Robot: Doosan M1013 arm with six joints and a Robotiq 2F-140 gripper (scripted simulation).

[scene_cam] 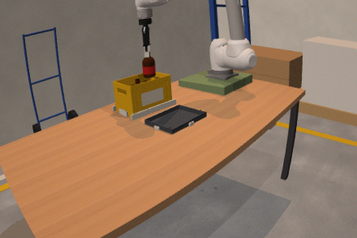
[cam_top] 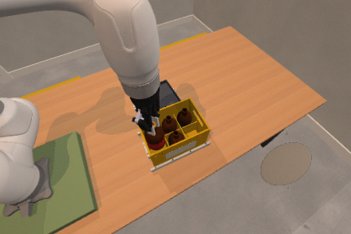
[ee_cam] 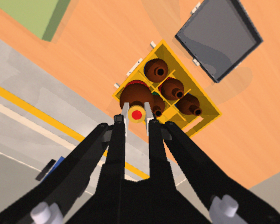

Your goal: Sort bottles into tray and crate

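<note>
Right now the bottle is 7 cm below my hand. From my hand the other things lie so: crate 9 cm ahead, 4 cm to the left, 23 cm below; then tray 10 cm ahead, 32 cm to the left, 30 cm below.
</note>
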